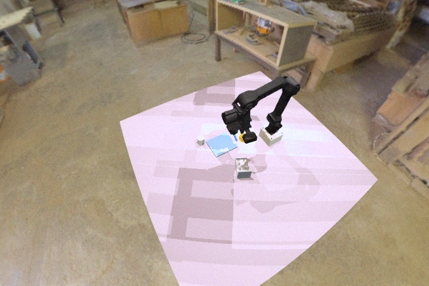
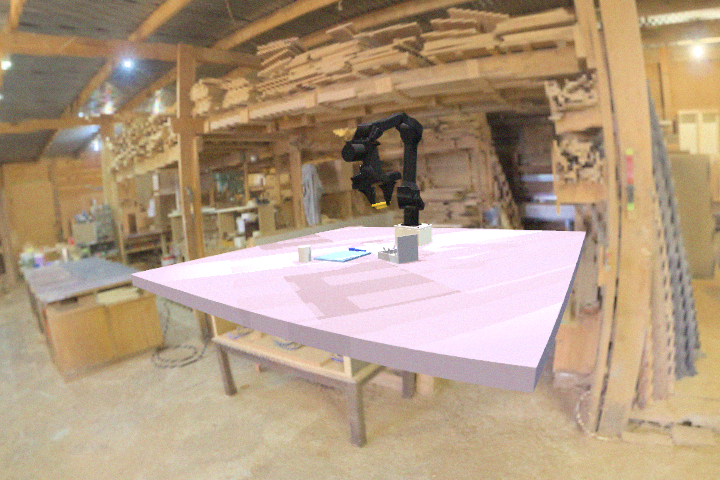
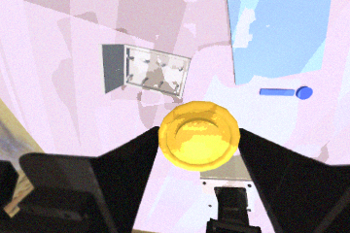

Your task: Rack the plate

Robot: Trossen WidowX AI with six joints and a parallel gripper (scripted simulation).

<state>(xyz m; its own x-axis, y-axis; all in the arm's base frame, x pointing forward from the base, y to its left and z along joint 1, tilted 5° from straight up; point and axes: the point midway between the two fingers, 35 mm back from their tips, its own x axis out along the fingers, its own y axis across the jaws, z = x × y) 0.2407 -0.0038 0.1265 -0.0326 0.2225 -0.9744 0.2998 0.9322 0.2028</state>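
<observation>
Now: gripper tip 14 cm above the grey dish rack, 8 cm to the right of it and 5 cm short of it. Round my gripper tip: blue spoon (16 cm below, 15 cm to the right, 6 cm behind); yellow plate (1 cm above); light blue mat (16 cm below, 13 cm to the right, 5 cm ahead).
</observation>
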